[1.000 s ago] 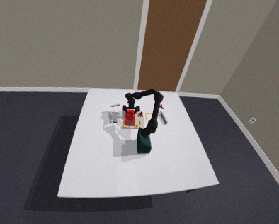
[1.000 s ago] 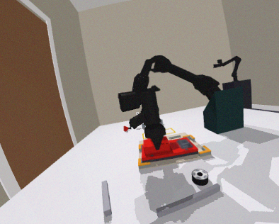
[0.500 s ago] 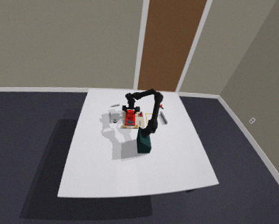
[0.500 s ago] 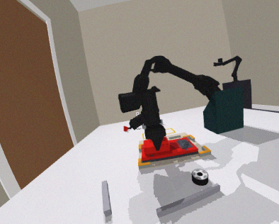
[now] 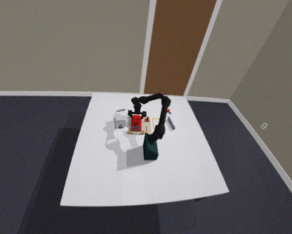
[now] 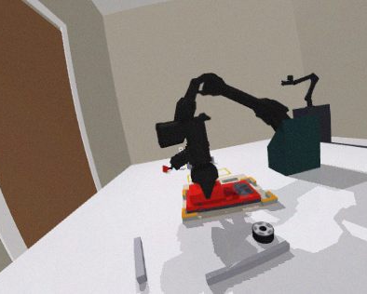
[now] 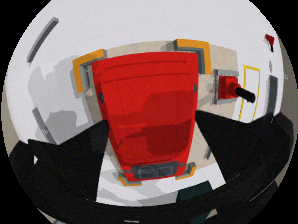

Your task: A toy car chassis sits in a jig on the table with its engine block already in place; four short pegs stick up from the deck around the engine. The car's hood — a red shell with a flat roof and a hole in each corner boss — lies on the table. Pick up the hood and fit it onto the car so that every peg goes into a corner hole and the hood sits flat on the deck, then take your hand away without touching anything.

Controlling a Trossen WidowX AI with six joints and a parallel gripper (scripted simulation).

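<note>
My gripper tip is right at the red hood. Also, from my gripper tip: black wheel (150 mm to the left, 100 mm behind, 30 mm below); then grey engine block (10 mm to the left, 10 mm below).
</note>
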